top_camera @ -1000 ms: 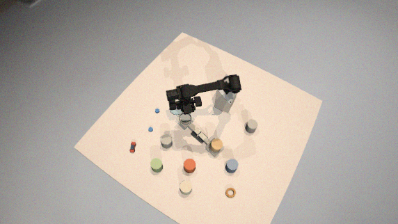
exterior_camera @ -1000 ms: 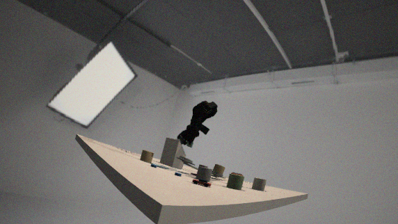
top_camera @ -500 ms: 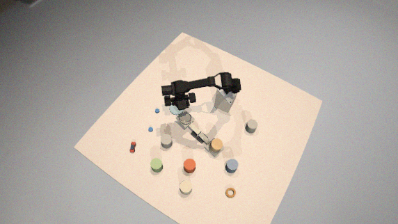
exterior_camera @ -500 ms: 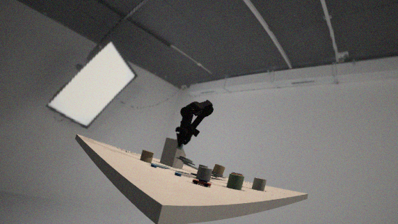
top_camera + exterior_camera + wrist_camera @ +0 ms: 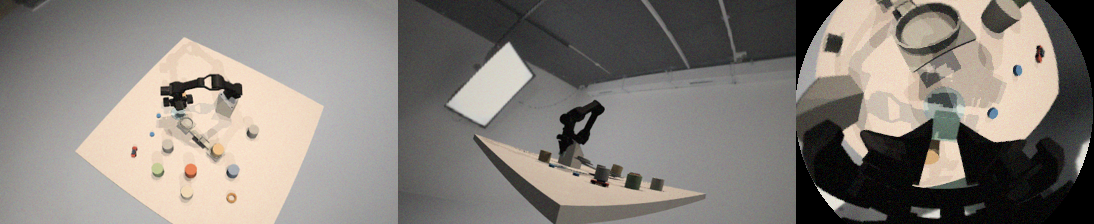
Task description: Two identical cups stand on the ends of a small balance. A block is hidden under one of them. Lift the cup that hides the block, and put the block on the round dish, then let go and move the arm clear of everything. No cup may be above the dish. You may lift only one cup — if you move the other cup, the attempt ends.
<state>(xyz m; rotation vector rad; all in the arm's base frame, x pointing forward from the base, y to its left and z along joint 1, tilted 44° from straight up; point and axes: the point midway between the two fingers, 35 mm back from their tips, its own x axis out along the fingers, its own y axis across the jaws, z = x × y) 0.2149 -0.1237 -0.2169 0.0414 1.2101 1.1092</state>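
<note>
Now: the pale blue round dish 7 cm below my gripper tip. Round my gripper tip: balance beam: 10 cm ahead, 23 cm to the left, 4 cm below; then balance: 10 cm ahead, 23 cm to the left, 5 cm below; then tan cup: 11 cm behind, 6 cm to the right, 4 cm below.
</note>
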